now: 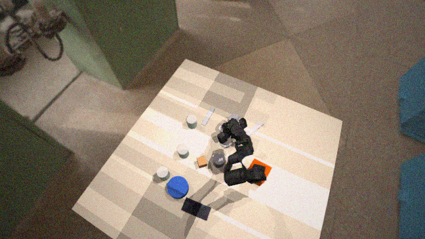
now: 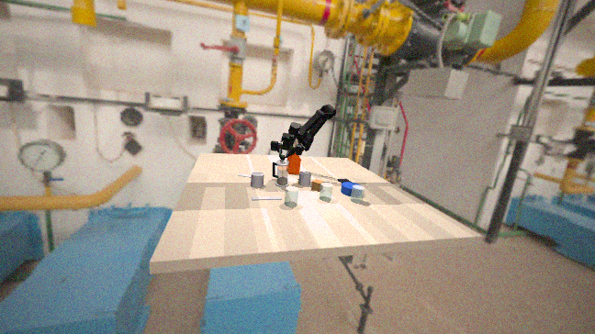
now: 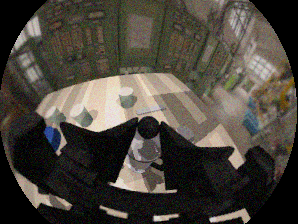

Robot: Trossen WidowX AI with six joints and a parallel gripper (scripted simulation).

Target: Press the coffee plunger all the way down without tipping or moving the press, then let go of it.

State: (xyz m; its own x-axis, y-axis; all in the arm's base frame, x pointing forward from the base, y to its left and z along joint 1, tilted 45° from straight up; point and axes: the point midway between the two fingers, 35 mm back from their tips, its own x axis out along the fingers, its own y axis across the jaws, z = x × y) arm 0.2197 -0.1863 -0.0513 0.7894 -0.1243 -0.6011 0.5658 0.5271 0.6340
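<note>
The coffee press lies 9 cm below my gripper tip, 3 cm behind it and 1 cm to the left of it. The rest, counted from my gripper tip: brown block (21 cm to the left, 15 cm below, 6 cm ahead); dark flat slab (47 cm to the left, 17 cm below, 1 cm ahead); blue disc (39 cm to the left, 16 cm below, 14 cm ahead).
</note>
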